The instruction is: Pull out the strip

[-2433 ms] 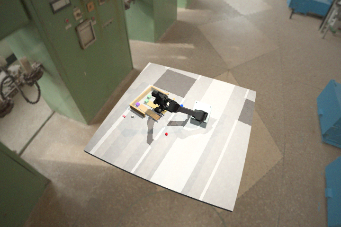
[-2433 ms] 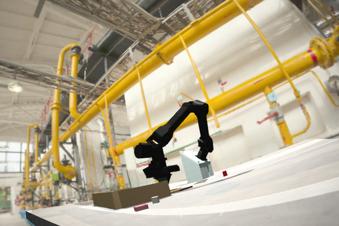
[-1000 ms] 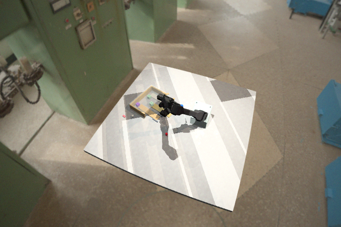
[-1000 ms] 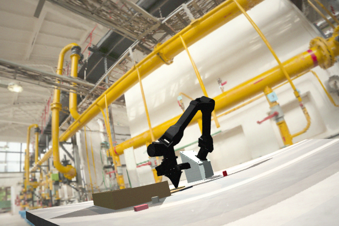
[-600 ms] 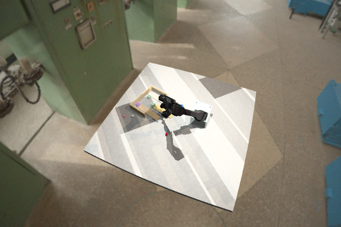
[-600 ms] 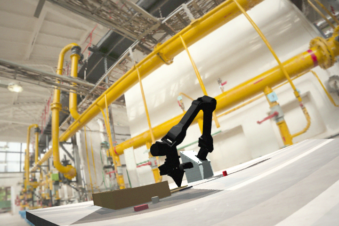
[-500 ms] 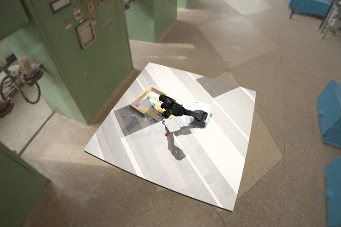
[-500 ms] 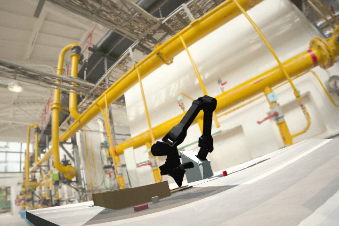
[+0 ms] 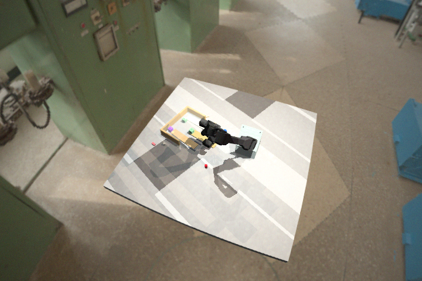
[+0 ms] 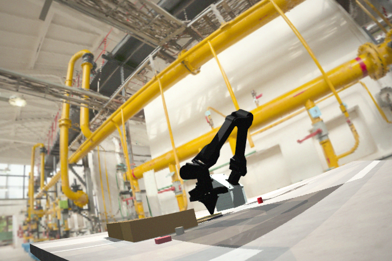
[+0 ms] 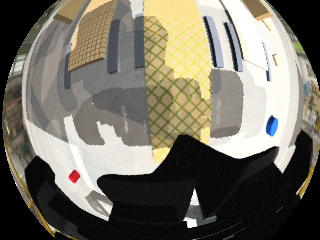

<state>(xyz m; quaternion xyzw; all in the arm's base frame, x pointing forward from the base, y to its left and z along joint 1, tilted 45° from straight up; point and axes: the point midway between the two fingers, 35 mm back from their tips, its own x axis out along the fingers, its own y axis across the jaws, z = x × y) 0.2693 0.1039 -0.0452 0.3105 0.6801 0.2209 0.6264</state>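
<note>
Right now my gripper tip is 90 mm short of the yellow strip and 10 mm to the left of it. From my gripper tip the other things lie so: blue piece 150 mm to the right, 30 mm behind; then tan strip 220 mm ahead, 50 mm to the left; then red cube 200 mm to the left, 50 mm behind, 10 mm above.
</note>
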